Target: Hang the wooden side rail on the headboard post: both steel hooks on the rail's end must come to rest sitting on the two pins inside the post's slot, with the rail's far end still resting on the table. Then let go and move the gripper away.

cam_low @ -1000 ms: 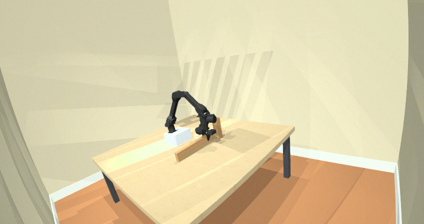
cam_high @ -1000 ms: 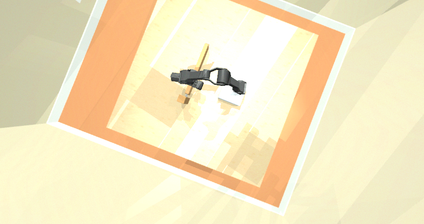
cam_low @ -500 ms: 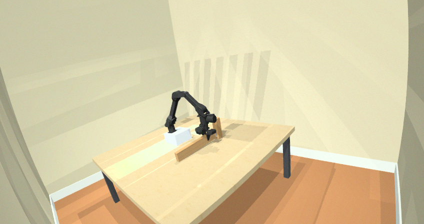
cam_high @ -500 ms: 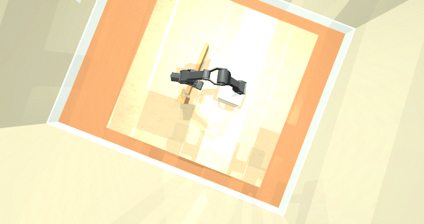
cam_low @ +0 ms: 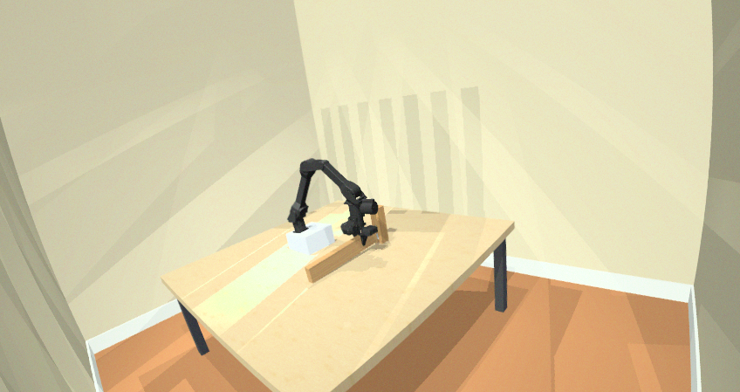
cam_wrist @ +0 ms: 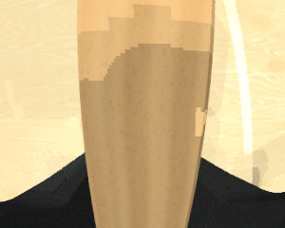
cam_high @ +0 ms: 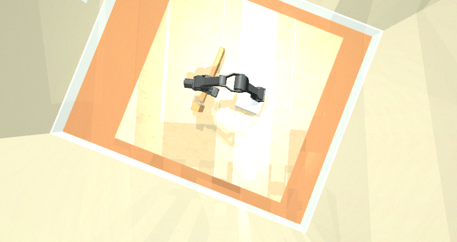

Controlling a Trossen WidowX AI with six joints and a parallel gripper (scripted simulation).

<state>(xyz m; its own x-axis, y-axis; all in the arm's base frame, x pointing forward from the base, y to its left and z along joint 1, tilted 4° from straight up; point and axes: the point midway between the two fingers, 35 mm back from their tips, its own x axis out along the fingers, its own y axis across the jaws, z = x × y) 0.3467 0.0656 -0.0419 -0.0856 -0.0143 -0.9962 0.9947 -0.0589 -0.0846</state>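
The headboard post lies 130 mm to the left of my gripper tip, 40 mm above it and 10 mm ahead of it.
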